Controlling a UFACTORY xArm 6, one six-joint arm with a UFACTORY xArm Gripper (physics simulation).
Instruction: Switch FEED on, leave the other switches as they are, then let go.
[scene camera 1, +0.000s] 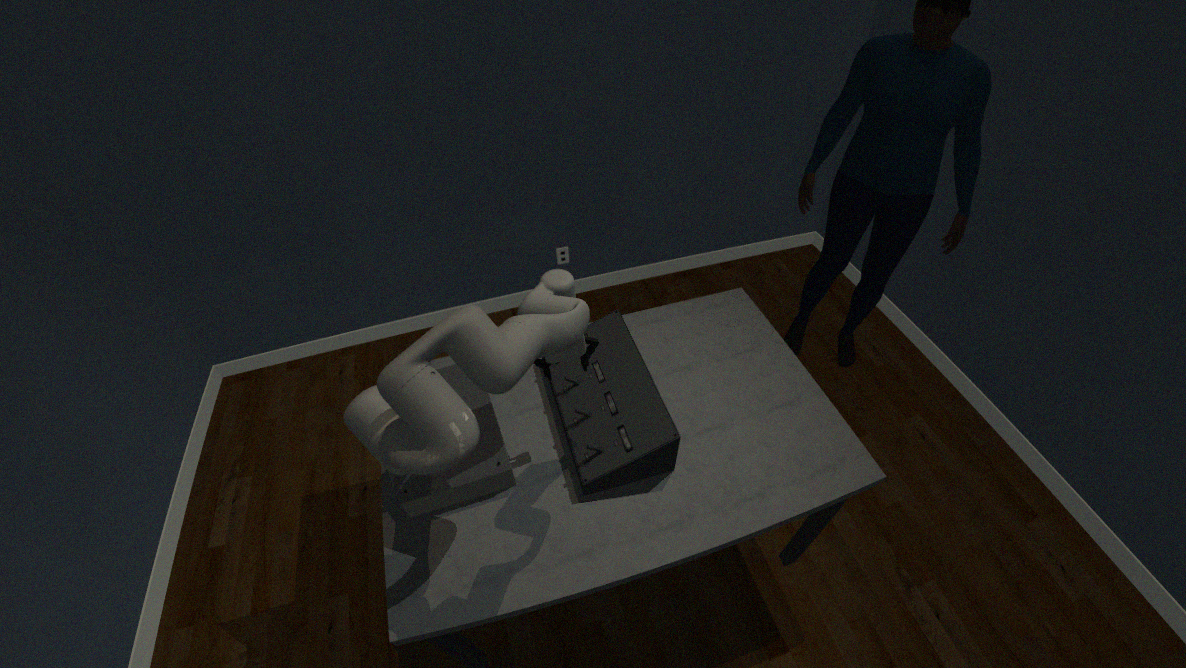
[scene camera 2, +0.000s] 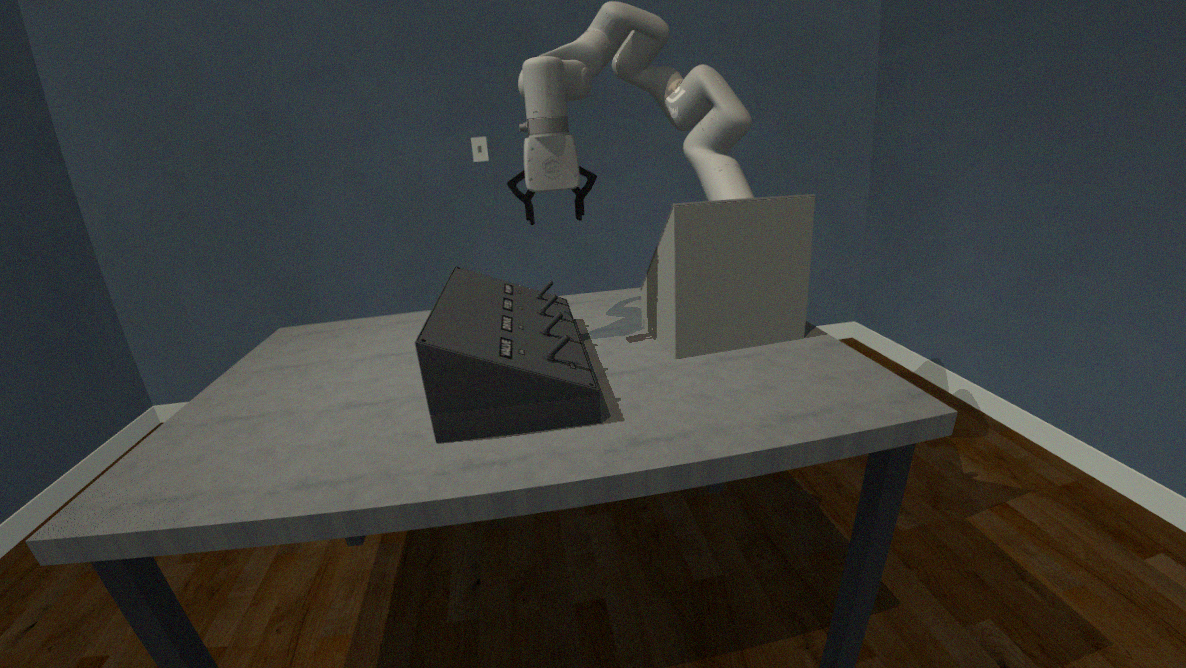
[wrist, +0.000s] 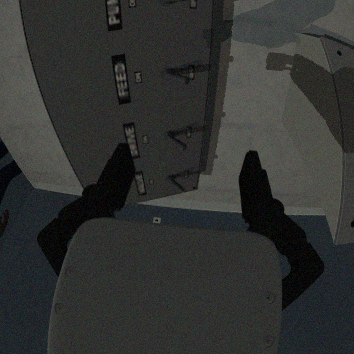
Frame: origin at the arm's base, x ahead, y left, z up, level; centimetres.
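Where they show: gripper, fingertip midpoint: (scene camera 1: 566, 372) (scene camera 2: 555, 221) (wrist: 186, 159); arm's base, link origin: (scene camera 2: 745, 234).
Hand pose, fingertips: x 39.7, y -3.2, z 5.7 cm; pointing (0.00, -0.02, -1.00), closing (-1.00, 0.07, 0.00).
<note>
Each offset is from my fingertips to the centre of the thing. "spot": to the spot under its first point. Level surfaces: height alone.
The dark sloped console {dx +11.9, dy +3.7, dz -21.6 cm} (scene camera 1: 645, 398) (scene camera 2: 497, 398) (wrist: 80, 90) carries a row of levers with name plates. The FEED plate (scene camera 1: 610, 403) (scene camera 2: 506, 323) (wrist: 120, 79) is second from the near end, after PUMP (scene camera 1: 624, 438) (scene camera 2: 506, 348) (wrist: 114, 14). The FEED lever (scene camera 1: 578, 417) (scene camera 2: 554, 325) (wrist: 181, 72) leans toward the low edge, away from its ON mark {spot: dx +8.4, dy -2.1, dz -16.9 cm} (wrist: 138, 76), like its neighbours. My gripper (scene camera 1: 565, 367) (scene camera 2: 555, 219) (wrist: 186, 159) is open and empty, high above the console's far part, touching no lever. The farthest lever is hidden in scene camera 1.
The console stands on a pale table {dz -27.7 cm} (scene camera 1: 730, 398) (scene camera 2: 331, 464). A tall grey block (scene camera 2: 738, 277) stands beside the arm base, to the right of the console in scene camera 2. A person (scene camera 1: 912, 124) stands beyond the table.
</note>
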